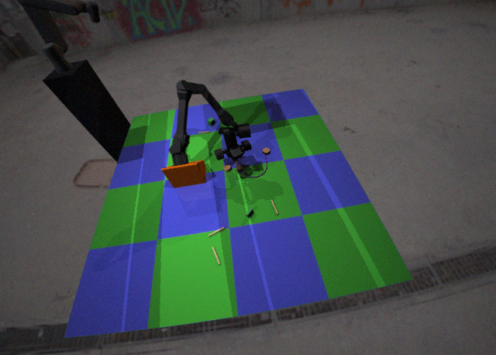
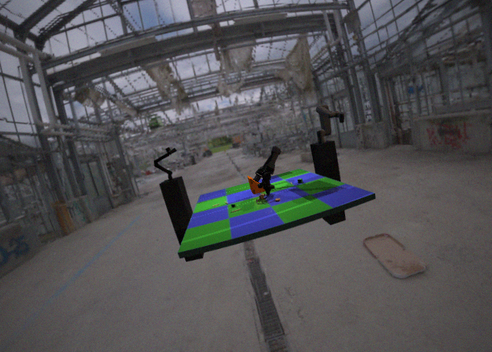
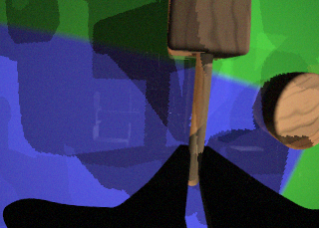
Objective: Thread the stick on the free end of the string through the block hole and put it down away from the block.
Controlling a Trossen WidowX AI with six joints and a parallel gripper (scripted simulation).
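My gripper tip is now 6 cm to the left of the purple string, 2 cm short of it and 1 cm below it. The rest, counted from my gripper tip: thin wooden stick 4 cm to the right, 1 cm ahead, 1 cm above; round wooden button 18 cm ahead, 5 cm to the left; wooden block 6 cm to the right, 2 cm ahead, 1 cm above.
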